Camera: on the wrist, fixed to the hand. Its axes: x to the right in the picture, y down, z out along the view.
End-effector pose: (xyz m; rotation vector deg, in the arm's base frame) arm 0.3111 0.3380 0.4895 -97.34 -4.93 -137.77
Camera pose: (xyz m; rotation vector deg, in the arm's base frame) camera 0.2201 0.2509 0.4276 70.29 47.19 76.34
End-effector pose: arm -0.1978 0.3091 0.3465 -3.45 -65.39 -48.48
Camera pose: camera -0.0640 0.3156 0.3045 33.16 -74.68 -134.91
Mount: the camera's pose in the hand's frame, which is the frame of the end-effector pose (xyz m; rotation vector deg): -0.0178 0.0718 -0.1193 -12.40 -18.76 -86.68
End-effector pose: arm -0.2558 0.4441 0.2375 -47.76 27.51 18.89
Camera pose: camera -0.3367 0.3960 0.1333 -63.50 -32.03 -50.88
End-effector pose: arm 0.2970 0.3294 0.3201 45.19 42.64 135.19
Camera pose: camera 0.2082 0.2288 0.2789 14.73 32.55 50.75
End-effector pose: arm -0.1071 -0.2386 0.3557 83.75 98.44 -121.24
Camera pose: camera 0.0167 -0.1814 0.3223 22.05 -117.32 77.92
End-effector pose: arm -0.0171 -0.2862 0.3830 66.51 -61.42 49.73
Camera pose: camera -0.0660 -0.1547 0.3790 86.44 -14.82 -35.40
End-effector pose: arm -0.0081 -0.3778 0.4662 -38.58 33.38 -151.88
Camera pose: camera -0.0386 -0.3959 0.3304 63.93 -6.87 100.13
